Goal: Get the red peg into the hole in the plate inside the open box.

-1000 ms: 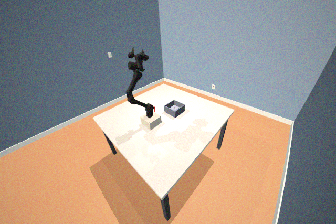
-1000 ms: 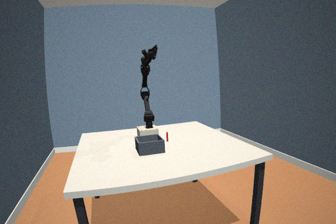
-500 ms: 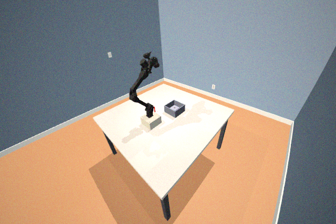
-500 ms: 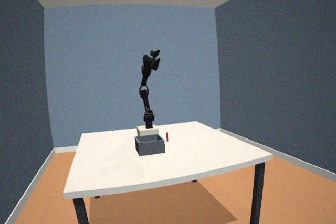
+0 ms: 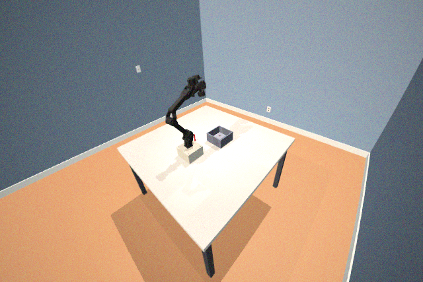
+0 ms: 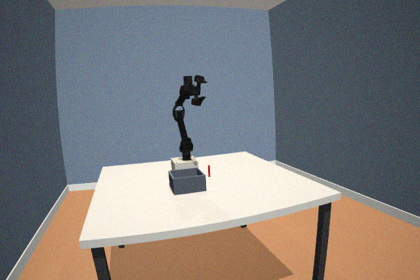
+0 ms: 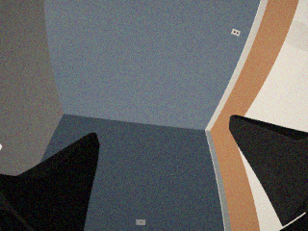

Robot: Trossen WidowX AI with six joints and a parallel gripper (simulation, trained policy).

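Right now the red peg is 15 cm behind my gripper tip, 2 cm to the left of it and 54 cm below it. Also, from my gripper tip: grey box: 4 cm ahead, 16 cm to the right, 56 cm below.
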